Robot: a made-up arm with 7 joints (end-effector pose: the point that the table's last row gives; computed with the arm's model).
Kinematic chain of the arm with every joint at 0, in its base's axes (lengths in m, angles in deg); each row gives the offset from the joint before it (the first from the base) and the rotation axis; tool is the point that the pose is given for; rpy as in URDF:
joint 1: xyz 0 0 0.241 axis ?
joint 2: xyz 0 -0.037 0.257 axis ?
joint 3: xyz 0 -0.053 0.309 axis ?
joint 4: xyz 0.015 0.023 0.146 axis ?
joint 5: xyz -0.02 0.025 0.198 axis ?
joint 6: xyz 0 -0.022 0.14 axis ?
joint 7: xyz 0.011 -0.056 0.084 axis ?
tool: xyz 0 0 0 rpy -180 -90 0
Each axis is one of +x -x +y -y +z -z.
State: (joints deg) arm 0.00 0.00 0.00 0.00 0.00 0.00 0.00
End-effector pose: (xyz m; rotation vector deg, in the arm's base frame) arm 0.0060 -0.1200 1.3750 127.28 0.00 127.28
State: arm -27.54 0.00 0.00 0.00 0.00 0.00 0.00
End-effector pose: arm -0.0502 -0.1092 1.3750 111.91 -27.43 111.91
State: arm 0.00 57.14 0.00 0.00 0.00 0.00 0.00
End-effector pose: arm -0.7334 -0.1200 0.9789 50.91 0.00 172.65
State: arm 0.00 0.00 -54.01 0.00 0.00 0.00 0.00
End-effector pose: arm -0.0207 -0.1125 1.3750 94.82 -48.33 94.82
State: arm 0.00 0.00 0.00 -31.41 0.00 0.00 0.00
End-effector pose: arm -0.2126 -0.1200 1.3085 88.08 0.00 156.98
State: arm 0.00 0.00 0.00 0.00 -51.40 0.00 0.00
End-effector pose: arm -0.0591 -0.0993 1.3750 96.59 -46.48 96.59
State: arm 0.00 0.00 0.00 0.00 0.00 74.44 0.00
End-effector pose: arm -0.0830 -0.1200 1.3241 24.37 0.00 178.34
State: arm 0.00 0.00 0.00 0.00 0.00 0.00 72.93
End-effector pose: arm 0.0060 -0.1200 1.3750 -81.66 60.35 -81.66
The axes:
joint 1: +z
joint 2: -y
joint 3: +z
joint 4: +y
joint 5: +z
joint 6: -y
joint 7: +x

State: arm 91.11 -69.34 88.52 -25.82 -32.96 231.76 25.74
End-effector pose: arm 0.1955 0.6745 0.7011 43.22 94.86 -87.12
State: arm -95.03 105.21 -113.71 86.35 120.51 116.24 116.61
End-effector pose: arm -0.3686 0.3768 0.2845 30.20 -126.96 9.20
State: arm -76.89 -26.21 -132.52 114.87 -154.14 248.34 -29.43
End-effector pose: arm -0.3738 -0.1362 0.9644 117.32 -0.83 71.57
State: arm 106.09 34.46 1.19 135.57 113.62 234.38 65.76
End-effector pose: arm -0.0541 0.0076 0.7999 -7.80 101.58 -67.36
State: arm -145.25 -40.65 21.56 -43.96 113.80 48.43 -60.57
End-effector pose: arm -0.3773 -0.0903 1.2362 28.11 23.78 97.20
